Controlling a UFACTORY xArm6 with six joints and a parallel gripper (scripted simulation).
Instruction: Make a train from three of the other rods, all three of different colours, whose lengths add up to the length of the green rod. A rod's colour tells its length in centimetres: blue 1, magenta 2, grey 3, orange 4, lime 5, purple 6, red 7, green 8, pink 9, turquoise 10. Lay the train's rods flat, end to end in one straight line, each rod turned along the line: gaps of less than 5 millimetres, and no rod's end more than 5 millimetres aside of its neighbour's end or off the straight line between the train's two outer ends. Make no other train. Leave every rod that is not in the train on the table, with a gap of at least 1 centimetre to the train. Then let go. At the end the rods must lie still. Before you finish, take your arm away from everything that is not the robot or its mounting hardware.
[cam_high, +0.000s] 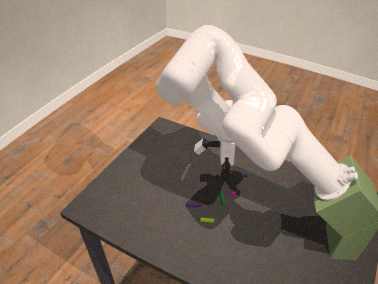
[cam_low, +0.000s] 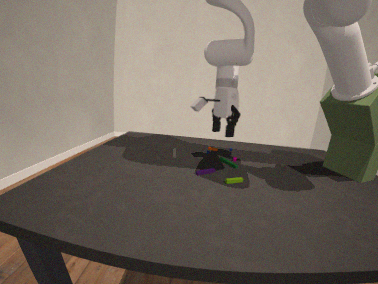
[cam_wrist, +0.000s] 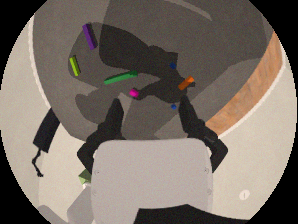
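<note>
Right now my hand is 90 mm above the magenta rod, 60 mm past it and 10 mm to the right of it. Round my hand: purple rod 160 mm to the left, 90 mm below, 30 mm ahead; green rod 90 mm below, 60 mm to the left, 30 mm behind; orange rod 90 mm below, 70 mm to the right, 30 mm ahead.
</note>
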